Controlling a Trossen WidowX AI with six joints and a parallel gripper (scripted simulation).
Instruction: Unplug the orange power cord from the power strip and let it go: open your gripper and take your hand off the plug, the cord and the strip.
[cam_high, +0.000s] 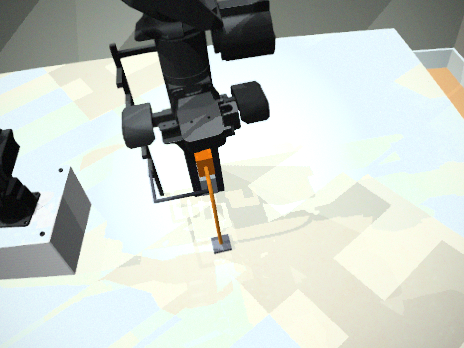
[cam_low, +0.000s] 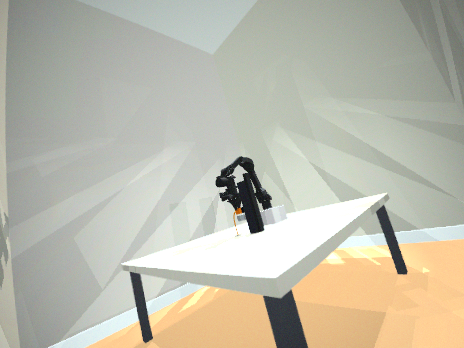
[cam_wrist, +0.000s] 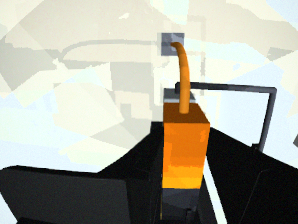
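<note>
Right now my gripper tip is 3 cm to the right of the orange plug and 1 cm past it.
</note>
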